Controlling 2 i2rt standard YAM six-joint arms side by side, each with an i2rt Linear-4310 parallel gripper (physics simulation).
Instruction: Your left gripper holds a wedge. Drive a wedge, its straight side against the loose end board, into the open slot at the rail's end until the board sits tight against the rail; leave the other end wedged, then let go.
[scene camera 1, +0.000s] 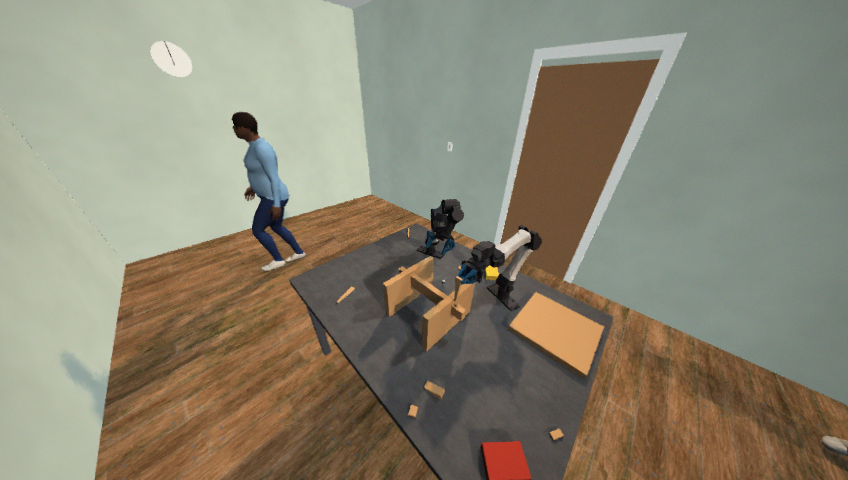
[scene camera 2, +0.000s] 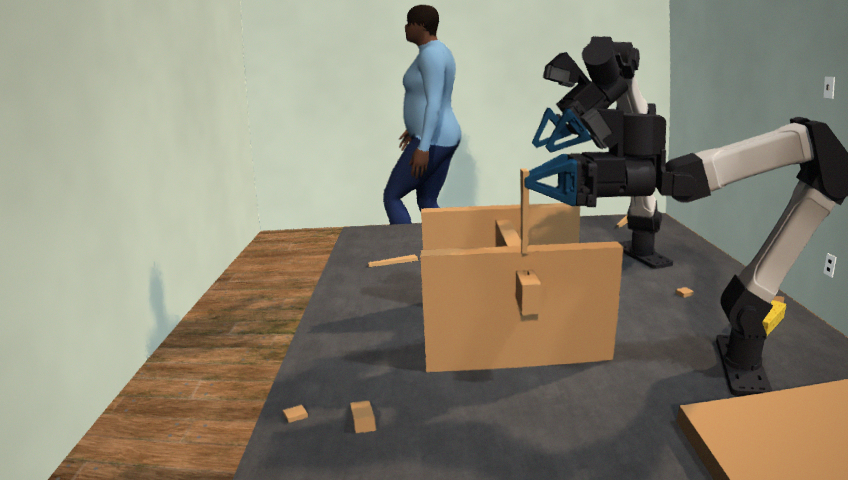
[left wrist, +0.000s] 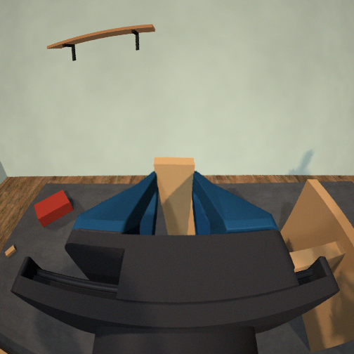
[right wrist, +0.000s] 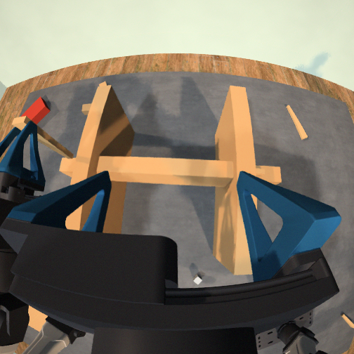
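Where they show: left gripper, fingertip midpoint: (scene camera 1: 458, 281) (scene camera 2: 523, 180); right gripper, fingertip midpoint: (scene camera 1: 434, 251) (scene camera 2: 540, 147); left arm's base, origin of the base link: (scene camera 1: 502, 296) (scene camera 2: 741, 365); right arm's base, origin of the base link: (scene camera 1: 430, 252) (scene camera 2: 642, 255).
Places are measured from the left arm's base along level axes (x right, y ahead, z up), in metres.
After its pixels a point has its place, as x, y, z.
Observation:
My left gripper (scene camera 1: 459, 279) @[-0.076, 0.393, 0.324] (scene camera 2: 526, 179) @[-0.076, 0.393, 0.324] (left wrist: 174, 178) is shut on the upper end of a wooden wedge (scene camera 1: 457, 292) @[-0.079, 0.392, 0.264] (scene camera 2: 524, 208) @[-0.084, 0.390, 0.284] (left wrist: 175, 192) (right wrist: 55, 143). The wedge hangs upright, its lower tip a little above the rail's end (scene camera 2: 528, 294) @[-0.119, 0.376, 0.161] (right wrist: 66, 166), which sticks out through the near end board (scene camera 1: 437, 327) @[-0.093, 0.487, 0.106] (scene camera 2: 470, 321) @[-0.089, 0.475, 0.092] (right wrist: 94, 137). A small dark slot shows on top of that end. The rail (scene camera 1: 431, 289) @[0.055, 0.443, 0.186] (right wrist: 165, 170) runs to the far end board (scene camera 1: 407, 288) @[0.181, 0.515, 0.113] (scene camera 2: 452, 228) @[0.160, 0.577, 0.172] (right wrist: 235, 130); a wedge there is not clear. My right gripper (scene camera 1: 439, 245) @[0.133, 0.394, 0.344] (right wrist: 173, 177) is open and empty, beyond the boards.
A wooden strip (scene camera 1: 345, 294) @[0.386, 0.811, 0.010] (scene camera 2: 392, 261) @[0.380, 0.809, 0.007] (right wrist: 297, 122) lies beyond the boards. Small blocks (scene camera 1: 434, 389) @[-0.273, 0.595, 0.016] (scene camera 2: 362, 416) @[-0.297, 0.579, 0.024], a red block (scene camera 1: 505, 460) @[-0.549, 0.503, 0.037] (left wrist: 53, 207) and a large flat panel (scene camera 1: 559, 333) @[-0.320, -0.051, 0.029] (scene camera 2: 773, 422) @[-0.211, -0.005, 0.029] lie nearer. A yellow block (scene camera 1: 491, 273) @[0.161, -0.048, 0.033] (scene camera 2: 774, 317) @[0.149, -0.093, 0.030] is by the left arm's base.

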